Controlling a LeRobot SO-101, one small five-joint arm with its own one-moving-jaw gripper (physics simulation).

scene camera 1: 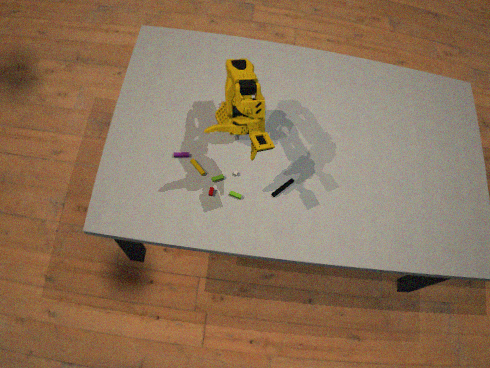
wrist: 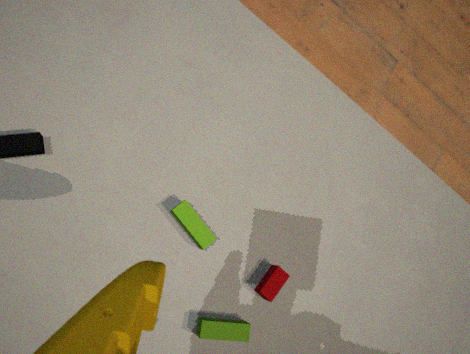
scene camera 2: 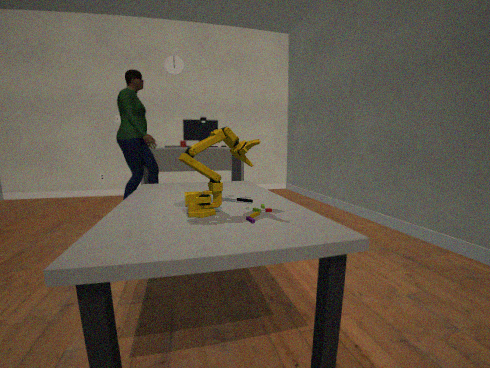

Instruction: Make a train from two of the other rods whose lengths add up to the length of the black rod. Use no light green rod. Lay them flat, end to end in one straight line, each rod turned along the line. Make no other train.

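Seen in the pictures: hand at its tool point: (scene camera 1: 251, 158) (wrist: 161, 287) (scene camera 2: 252, 165); arm's base at its link origin: (scene camera 2: 206, 212).
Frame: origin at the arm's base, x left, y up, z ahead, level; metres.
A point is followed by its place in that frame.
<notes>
A black rod (scene camera 1: 283, 187) {x 0.149, y 0.009, z 0.171 m} (scene camera 2: 244, 200) {x 0.143, y 0.005, z 0.167 m} (wrist: 21, 145) {x 0.129, y 0.010, z 0.186 m} lies flat, right of the other rods in scene camera 1. A purple rod (scene camera 1: 181, 155) {x -0.126, y 0.009, z 0.120 m} (scene camera 2: 250, 220) {x -0.138, y 0.005, z 0.113 m} and a yellow rod (scene camera 1: 198, 167) {x -0.077, y 0.010, z 0.148 m} (scene camera 2: 255, 215) {x -0.088, y 0.005, z 0.144 m} lie to the left, apart and at different angles. One light green rod (scene camera 1: 218, 178) {x -0.021, y 0.009, z 0.171 m} (wrist: 224, 330) {x -0.022, y 0.010, z 0.168 m} lies near the yellow one; another (scene camera 1: 236, 195) {x 0.030, y 0.010, z 0.211 m} (wrist: 194, 225) {x 0.027, y 0.010, z 0.207 m} lies lower right. A short red rod (scene camera 1: 211, 191) {x -0.034, y 0.010, z 0.209 m} (scene camera 2: 268, 210) {x -0.040, y 0.005, z 0.205 m} (wrist: 272, 283) {x -0.033, y 0.010, z 0.207 m} lies near them. A tiny white piece (scene camera 1: 236, 173) {x 0.023, y 0.009, z 0.150 m} lies between. My gripper (scene camera 1: 229, 145) (scene camera 2: 256, 153) is open and empty, high above the table.
The grey table (scene camera 1: 380, 150) {x 0.428, y 0.000, z 0.009 m} (scene camera 2: 150, 245) {x -0.255, y 0.000, z -0.151 m} (wrist: 125, 100) {x 0.106, y 0.000, z 0.245 m} carries the arm's base. The table edge and wooden floor (wrist: 400, 75) show at the upper right of the wrist view. A person (scene camera 2: 131, 115) stands behind the table near a desk with a monitor (scene camera 2: 200, 130).
</notes>
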